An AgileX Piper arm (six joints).
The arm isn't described. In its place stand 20 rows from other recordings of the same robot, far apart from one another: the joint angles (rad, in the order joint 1, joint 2, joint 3, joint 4, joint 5, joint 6), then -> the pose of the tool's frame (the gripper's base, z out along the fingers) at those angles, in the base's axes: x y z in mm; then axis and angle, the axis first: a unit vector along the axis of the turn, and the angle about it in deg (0 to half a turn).
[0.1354, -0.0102, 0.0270, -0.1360, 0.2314, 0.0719] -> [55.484 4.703 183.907 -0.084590 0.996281 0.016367 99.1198]
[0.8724, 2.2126, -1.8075, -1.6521, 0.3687, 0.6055] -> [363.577 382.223 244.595 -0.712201 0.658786 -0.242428 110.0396]
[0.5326, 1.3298, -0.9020, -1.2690, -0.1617, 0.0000] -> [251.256 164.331 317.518 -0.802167 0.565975 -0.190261 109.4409]
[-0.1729, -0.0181, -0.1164, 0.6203, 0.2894, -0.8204] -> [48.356 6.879 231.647 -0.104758 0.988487 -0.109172 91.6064]
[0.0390, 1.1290, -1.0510, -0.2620, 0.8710, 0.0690] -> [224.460 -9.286 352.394 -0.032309 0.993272 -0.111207 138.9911]
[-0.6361, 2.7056, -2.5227, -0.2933, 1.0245, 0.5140] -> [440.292 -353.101 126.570 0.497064 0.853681 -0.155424 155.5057]
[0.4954, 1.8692, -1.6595, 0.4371, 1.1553, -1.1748] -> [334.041 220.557 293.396 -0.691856 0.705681 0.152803 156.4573]
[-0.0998, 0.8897, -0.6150, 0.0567, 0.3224, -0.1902] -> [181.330 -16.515 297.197 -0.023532 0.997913 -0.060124 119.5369]
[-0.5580, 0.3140, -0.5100, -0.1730, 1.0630, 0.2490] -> [28.658 -34.023 275.283 0.378328 0.912666 -0.154623 137.0560]
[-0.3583, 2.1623, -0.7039, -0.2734, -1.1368, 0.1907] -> [332.123 -100.563 72.734 0.119107 0.992801 0.012647 103.8355]
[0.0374, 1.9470, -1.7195, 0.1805, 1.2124, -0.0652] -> [410.053 30.652 270.696 -0.028727 0.995851 0.086345 167.4161]
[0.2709, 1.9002, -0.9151, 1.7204, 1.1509, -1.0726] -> [299.997 168.594 174.046 -0.031308 0.788186 0.614640 169.4802]
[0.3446, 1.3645, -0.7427, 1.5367, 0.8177, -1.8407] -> [221.654 150.054 264.829 -0.491751 0.776818 0.393363 128.3605]
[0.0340, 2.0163, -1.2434, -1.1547, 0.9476, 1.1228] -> [388.802 -54.403 162.688 0.153108 0.909739 -0.385917 155.1911]
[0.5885, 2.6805, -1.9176, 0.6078, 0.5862, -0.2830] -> [410.574 308.573 -5.269 -0.199047 0.954194 0.223369 166.8672]
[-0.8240, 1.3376, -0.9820, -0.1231, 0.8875, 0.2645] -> [168.040 -194.298 278.619 0.489834 0.864697 -0.111181 158.9708]
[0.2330, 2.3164, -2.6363, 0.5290, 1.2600, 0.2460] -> [473.162 157.225 366.083 -0.006963 0.937937 0.346736 148.9744]
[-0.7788, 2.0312, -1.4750, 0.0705, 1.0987, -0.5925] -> [284.481 -272.730 174.292 0.108891 0.993780 0.023338 177.5832]
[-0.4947, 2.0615, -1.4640, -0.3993, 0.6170, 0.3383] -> [375.554 -225.847 172.007 0.271259 0.947837 -0.167405 156.5300]
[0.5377, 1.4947, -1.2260, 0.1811, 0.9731, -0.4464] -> [254.719 167.666 301.861 -0.439103 0.893410 0.094903 156.7245]
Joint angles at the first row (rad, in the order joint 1, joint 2, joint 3, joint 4, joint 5, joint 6):
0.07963 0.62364 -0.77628 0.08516 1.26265 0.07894
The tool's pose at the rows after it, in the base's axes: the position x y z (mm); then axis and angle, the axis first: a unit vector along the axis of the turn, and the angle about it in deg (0 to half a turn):
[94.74 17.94 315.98 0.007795 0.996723 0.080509 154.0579]
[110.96 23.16 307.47 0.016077 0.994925 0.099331 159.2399]
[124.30 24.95 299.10 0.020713 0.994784 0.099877 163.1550]
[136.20 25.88 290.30 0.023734 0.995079 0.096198 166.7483]
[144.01 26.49 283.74 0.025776 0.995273 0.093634 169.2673]
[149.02 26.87 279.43 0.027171 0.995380 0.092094 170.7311]
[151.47 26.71 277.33 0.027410 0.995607 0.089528 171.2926]
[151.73 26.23 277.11 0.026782 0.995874 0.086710 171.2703]
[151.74 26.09 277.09 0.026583 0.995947 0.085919 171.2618]
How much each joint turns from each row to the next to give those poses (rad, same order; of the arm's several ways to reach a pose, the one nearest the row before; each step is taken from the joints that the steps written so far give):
-0.00007 0.08537 -0.00086 0.03459 -0.00187 0.00674
0.00013 0.08751 0.00000 0.04555 -0.00146 0.00583
-0.00001 0.07242 0.00000 0.00873 -0.00445 0.00163
0.00000 0.06743 0.00002 0.00000 -0.00409 -0.00001
-0.00002 0.04658 0.00000 0.00001 -0.00216 -0.00003
-0.00001 0.02956 -0.00003 0.00000 -0.00372 0.00000
-0.00001 0.01372 0.00004 -0.00396 -0.00348 -0.00001
-0.00002 0.00101 -0.00001 -0.00578 -0.00085 -0.00003
-0.00001 0.00001 -0.00002 -0.00164 0.00000 0.00000

